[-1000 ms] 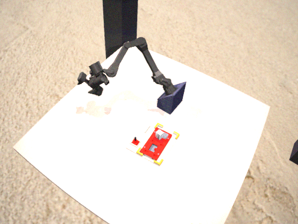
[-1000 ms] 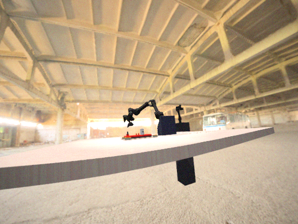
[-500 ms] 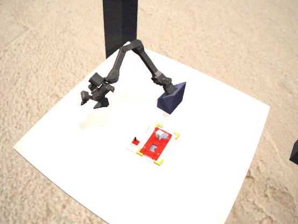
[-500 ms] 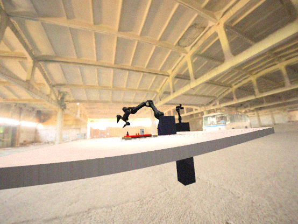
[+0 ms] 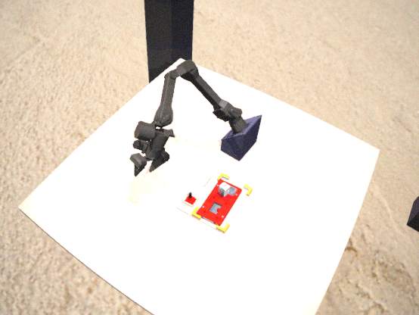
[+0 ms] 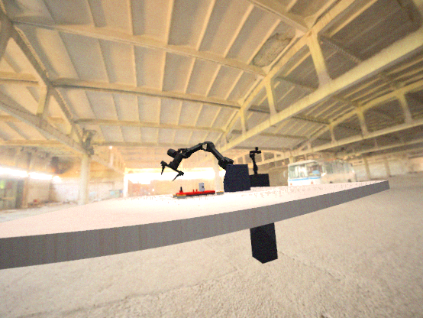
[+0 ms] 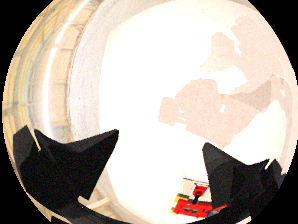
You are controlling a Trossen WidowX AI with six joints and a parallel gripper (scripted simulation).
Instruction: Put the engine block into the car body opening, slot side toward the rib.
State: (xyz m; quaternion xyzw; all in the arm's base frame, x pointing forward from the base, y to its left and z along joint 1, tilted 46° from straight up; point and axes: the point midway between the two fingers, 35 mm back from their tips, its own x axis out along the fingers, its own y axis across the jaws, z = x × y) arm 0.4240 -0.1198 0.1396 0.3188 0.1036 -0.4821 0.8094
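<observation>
Right now the grey engine block is 19 cm behind my gripper tip, 28 cm to the left of it and 8 cm below it.
</observation>
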